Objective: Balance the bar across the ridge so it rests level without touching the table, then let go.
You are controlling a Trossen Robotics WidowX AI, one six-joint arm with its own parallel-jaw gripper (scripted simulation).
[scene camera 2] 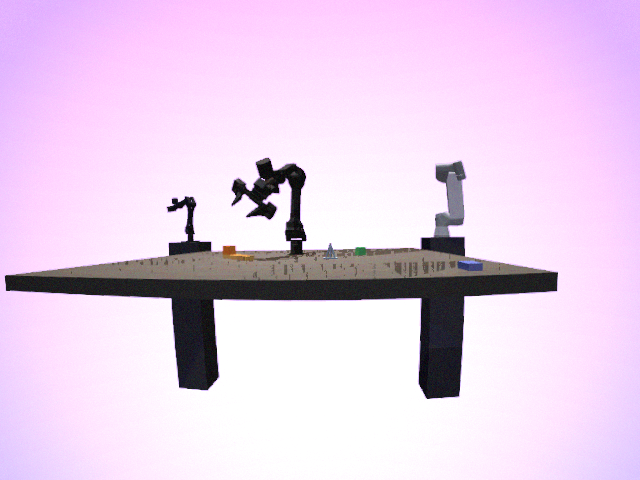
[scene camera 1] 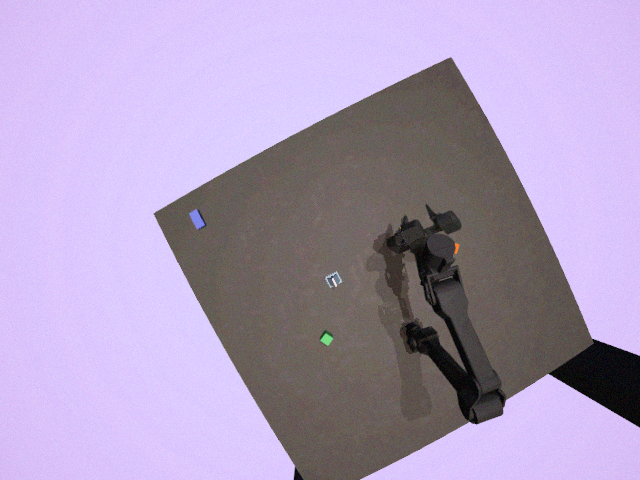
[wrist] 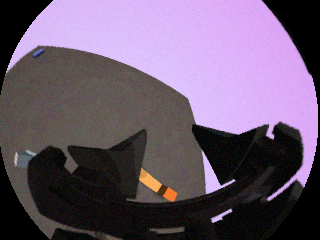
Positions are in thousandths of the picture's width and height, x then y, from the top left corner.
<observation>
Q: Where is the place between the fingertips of my gripper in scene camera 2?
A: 373, 439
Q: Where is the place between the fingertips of my gripper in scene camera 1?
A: At 651, 439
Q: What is my gripper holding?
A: Nothing.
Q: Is my gripper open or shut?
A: Open.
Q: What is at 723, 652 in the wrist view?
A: My gripper.
</observation>
